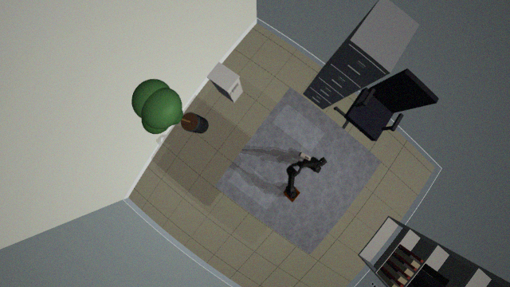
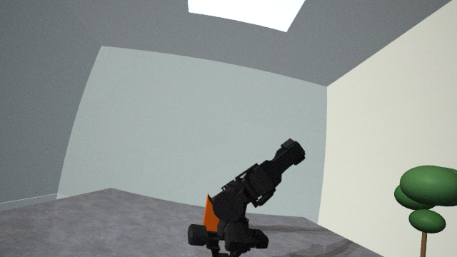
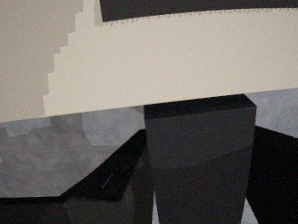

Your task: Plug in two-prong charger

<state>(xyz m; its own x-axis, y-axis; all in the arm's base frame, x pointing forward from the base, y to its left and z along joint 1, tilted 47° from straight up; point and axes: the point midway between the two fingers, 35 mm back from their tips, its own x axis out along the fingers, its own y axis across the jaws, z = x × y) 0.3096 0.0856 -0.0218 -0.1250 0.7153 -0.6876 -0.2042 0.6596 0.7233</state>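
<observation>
The dark two-prong charger lies 20 mm ahead of my gripper tip and 10 mm above it.
</observation>
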